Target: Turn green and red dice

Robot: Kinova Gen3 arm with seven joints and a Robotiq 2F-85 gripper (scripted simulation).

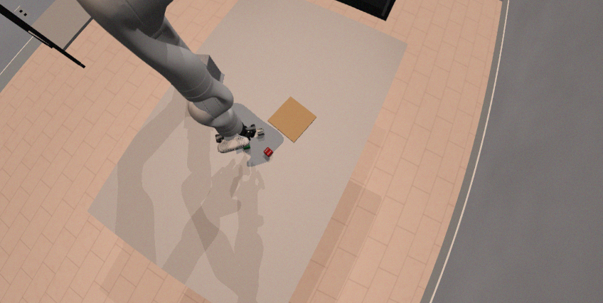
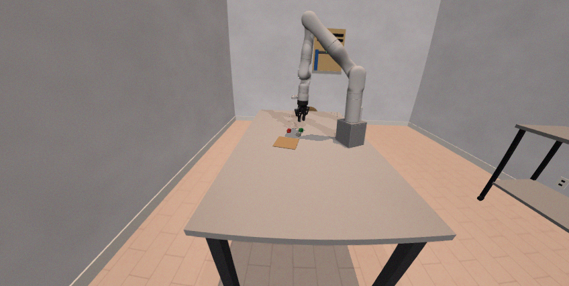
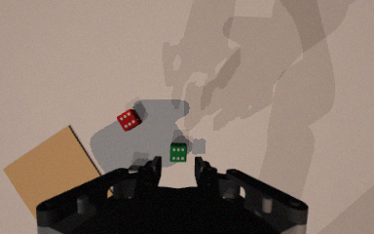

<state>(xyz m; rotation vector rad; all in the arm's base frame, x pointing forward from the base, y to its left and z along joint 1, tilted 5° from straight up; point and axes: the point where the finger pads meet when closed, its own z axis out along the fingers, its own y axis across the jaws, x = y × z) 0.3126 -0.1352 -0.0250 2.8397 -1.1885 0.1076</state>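
Now: hand 9 cm above the green die. Also, from my hand: white die 9 cm below, 8 cm to the left, 2 cm ahead; red die 9 cm below, 9 cm ahead, 2 cm to the left; tan mat 19 cm to the left, 10 cm below, 10 cm ahead.
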